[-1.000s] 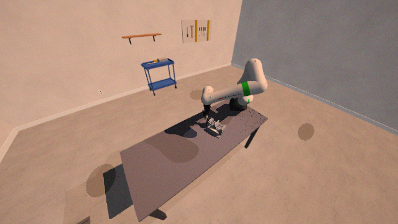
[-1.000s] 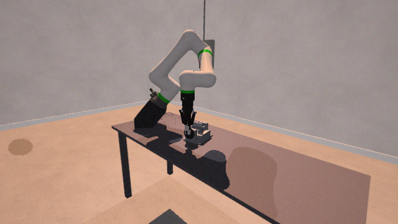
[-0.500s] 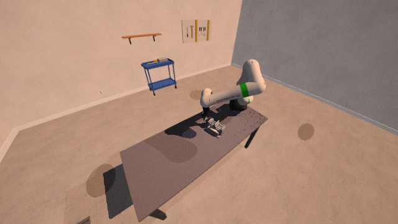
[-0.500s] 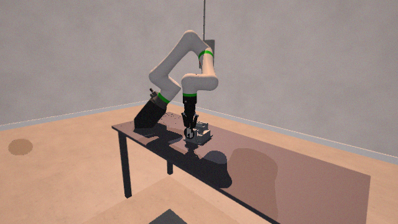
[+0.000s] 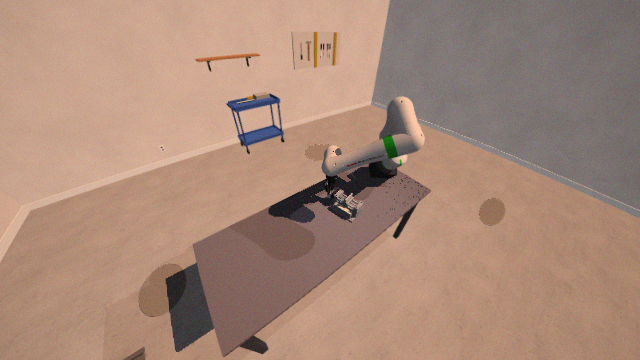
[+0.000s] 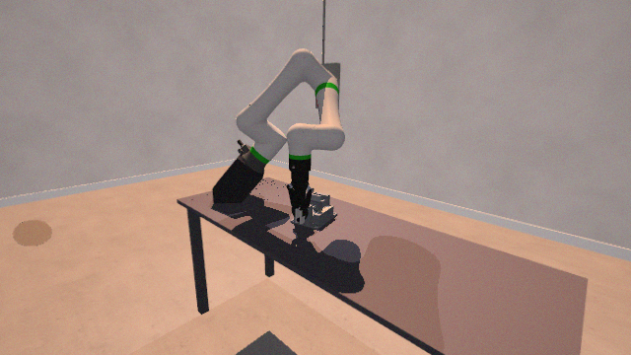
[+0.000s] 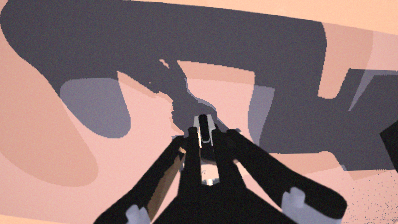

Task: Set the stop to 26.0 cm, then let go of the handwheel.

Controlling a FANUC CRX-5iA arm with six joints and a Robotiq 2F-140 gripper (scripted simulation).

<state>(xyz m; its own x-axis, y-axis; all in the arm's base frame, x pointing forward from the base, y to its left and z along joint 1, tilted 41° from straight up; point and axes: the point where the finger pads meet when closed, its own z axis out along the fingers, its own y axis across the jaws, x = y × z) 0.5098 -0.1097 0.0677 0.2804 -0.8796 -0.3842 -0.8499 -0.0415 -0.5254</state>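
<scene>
Right now my hand is 1 cm past the handwheel, 2 cm to the right of it and 1 cm above it. Round my hand: grey stop fixture: 6 cm behind, 14 cm to the left, 2 cm above.
</scene>
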